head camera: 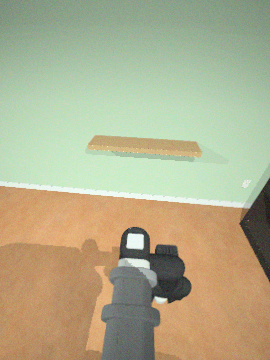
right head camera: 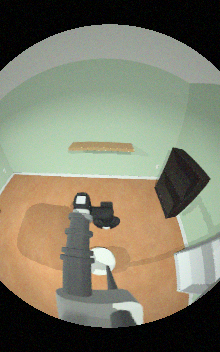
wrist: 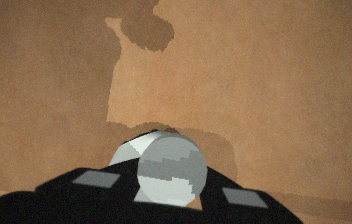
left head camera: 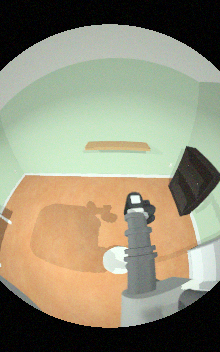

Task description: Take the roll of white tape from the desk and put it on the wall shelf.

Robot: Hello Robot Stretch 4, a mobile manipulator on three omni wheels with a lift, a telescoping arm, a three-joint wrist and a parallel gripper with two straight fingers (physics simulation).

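Note:
The roll of white tape [wrist: 172, 167] shows in the wrist view as a round, grey-white end face between the black fingers. A small white part of the tape [head camera: 160, 300] [right head camera: 106, 228] shows below the gripper in the head and right head views. My gripper [wrist: 171, 175] [head camera: 172, 291] is shut on the tape and holds it above the floor. The wall shelf [head camera: 145, 145] [left head camera: 117, 146] [right head camera: 101, 147] is a light wooden board on the green wall, ahead of and beyond the gripper. In the left head view the arm hides most of the gripper. The desk cannot be made out for certain.
A black open-fronted cabinet [head camera: 261, 227] [left head camera: 194, 180] [right head camera: 181, 182] stands at the right. A white piece of furniture [left head camera: 206, 262] [right head camera: 199, 265] is at the lower right. A white disc [left head camera: 115, 260] [right head camera: 103, 261] lies low beside the arm. A white bar [left head camera: 5, 219] shows at the left edge.

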